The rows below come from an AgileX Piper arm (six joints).
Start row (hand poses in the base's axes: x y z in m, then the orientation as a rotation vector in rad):
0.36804 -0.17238 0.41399 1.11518 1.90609 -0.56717
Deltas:
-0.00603 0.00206 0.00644 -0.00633 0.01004 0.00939
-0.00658 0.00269 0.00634 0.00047 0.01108 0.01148
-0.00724 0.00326 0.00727 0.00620 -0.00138 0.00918
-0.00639 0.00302 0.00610 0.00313 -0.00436 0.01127
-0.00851 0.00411 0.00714 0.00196 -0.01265 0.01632
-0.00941 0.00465 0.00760 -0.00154 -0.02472 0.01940
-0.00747 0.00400 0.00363 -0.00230 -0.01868 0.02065
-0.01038 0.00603 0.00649 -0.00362 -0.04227 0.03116
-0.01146 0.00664 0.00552 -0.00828 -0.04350 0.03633
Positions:
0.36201 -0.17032 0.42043 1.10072 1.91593 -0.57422
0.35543 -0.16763 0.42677 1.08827 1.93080 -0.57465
0.34819 -0.16437 0.43404 1.08289 1.93662 -0.56308
0.34180 -0.16135 0.44014 1.07369 1.93928 -0.55125
0.33329 -0.15724 0.44728 1.05928 1.93632 -0.53248
0.32388 -0.15259 0.45488 1.04047 1.92242 -0.50780
0.31641 -0.14859 0.45851 1.01950 1.91382 -0.48693
0.30603 -0.14256 0.46500 0.98873 1.88792 -0.44752
0.29457 -0.13592 0.47052 0.94996 1.86068 -0.40905

